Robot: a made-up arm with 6 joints. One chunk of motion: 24 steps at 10 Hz.
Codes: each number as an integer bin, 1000 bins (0 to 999) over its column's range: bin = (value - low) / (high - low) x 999, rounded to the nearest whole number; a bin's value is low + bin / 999 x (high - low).
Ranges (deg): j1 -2.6..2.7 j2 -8.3..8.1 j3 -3.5..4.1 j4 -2.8..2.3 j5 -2.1..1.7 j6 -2..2
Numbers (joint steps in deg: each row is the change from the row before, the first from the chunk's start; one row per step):
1: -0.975 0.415 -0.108 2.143 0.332 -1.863
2: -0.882 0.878 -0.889 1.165 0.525 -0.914
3: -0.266 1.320 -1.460 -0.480 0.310 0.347
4: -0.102 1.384 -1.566 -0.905 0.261 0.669
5: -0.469 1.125 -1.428 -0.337 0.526 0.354
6: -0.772 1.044 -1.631 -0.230 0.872 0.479
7: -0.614 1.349 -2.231 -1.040 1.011 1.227
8: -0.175 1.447 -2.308 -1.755 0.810 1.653
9: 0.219 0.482 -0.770 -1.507 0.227 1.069
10: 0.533 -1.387 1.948 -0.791 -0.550 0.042
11: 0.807 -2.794 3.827 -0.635 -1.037 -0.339
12: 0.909 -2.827 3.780 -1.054 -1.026 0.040
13: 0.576 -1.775 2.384 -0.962 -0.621 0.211
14: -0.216 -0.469 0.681 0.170 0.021 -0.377
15: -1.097 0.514 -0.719 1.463 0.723 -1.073
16: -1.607 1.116 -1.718 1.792 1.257 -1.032
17: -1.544 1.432 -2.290 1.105 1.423 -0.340
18: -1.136 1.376 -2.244 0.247 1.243 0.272
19: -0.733 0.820 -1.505 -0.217 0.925 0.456
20: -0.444 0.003 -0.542 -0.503 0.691 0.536
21: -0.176 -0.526 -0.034 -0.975 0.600 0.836
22: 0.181 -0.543 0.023 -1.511 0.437 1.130
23: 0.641 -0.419 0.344 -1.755 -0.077 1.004
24: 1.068 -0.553 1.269 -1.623 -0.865 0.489
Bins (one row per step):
1: 306 531 446 968 639 34
2: 324 559 343 777 690 271
3: 440 586 268 454 634 586
4: 471 590 254 371 621 667
5: 402 574 272 482 690 588
6: 345 569 246 503 781 619
7: 374 588 167 345 818 806
8: 457 594 157 205 765 912
9: 531 535 359 253 612 766
10: 591 421 716 394 407 510
11: 642 335 963 424 279 415
12: 661 333 957 342 282 509
13: 599 397 773 360 389 552
14: 449 477 550 582 558 405
15: 283 537 366 835 742 232
16: 187 574 234 899 883 242
17: 199 593 159 765 926 415
18: 276 589 165 597 879 567
19: 352 556 262 506 795 613
20: 406 506 389 450 734 633
21: 457 474 456 357 710 708
22: 524 473 463 252 667 782
23: 611 480 505 205 532 750
24: 691 472 627 231 325 622

